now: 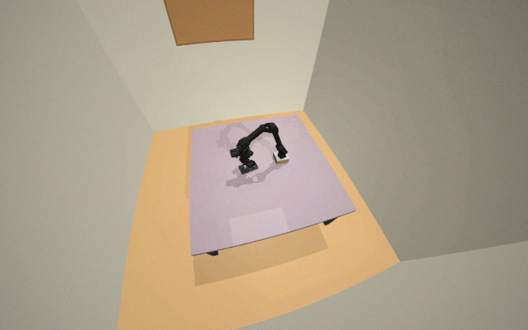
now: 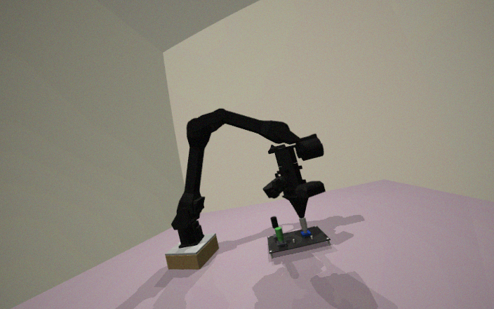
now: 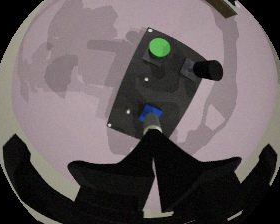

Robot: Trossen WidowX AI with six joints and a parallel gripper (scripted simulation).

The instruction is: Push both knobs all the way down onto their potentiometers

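Right now my gripper tip is 20 mm above the white knob. Also, from my gripper tip: green knob (70 mm behind, 30 mm to the right, 20 mm below).
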